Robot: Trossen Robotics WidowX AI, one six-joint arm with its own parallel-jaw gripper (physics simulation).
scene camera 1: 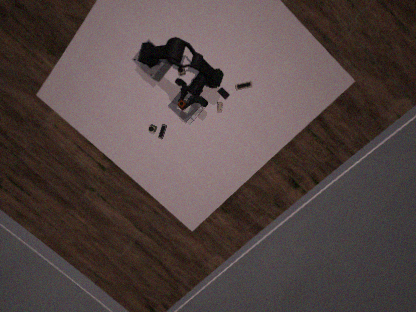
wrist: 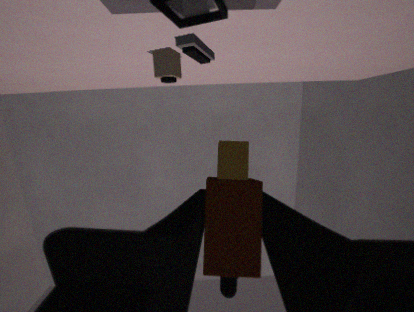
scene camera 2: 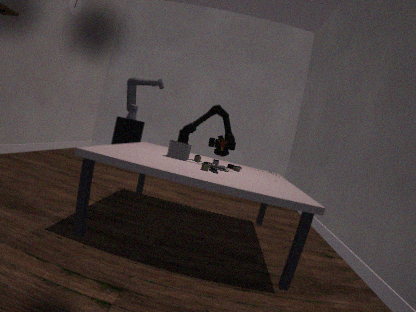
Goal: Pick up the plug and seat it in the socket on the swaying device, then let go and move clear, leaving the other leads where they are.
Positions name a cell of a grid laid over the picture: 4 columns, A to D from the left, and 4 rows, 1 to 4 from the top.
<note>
The gripper (wrist: C3) carries a plug (wrist: C3); nothing else touches it. Also in view: a grey socket device (wrist: B1).
</note>
